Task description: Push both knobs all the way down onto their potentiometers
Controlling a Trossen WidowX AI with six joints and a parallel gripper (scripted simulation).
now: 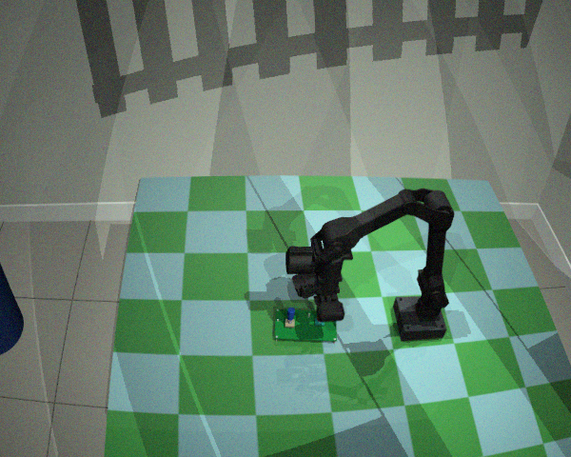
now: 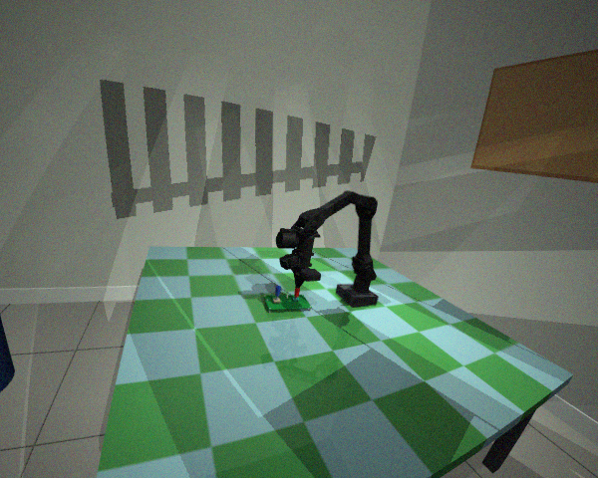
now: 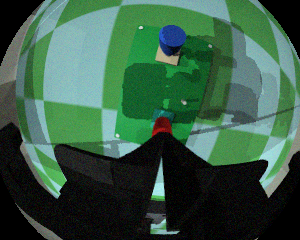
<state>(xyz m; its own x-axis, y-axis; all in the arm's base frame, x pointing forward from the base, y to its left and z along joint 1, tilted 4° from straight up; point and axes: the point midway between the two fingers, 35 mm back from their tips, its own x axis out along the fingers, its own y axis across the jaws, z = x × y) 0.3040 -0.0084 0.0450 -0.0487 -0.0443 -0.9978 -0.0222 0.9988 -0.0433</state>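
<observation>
Now: the red knob 2 cm below my gripper tip. Also, from my gripper tip: blue knob: 8 cm ahead, 1 cm below.
</observation>
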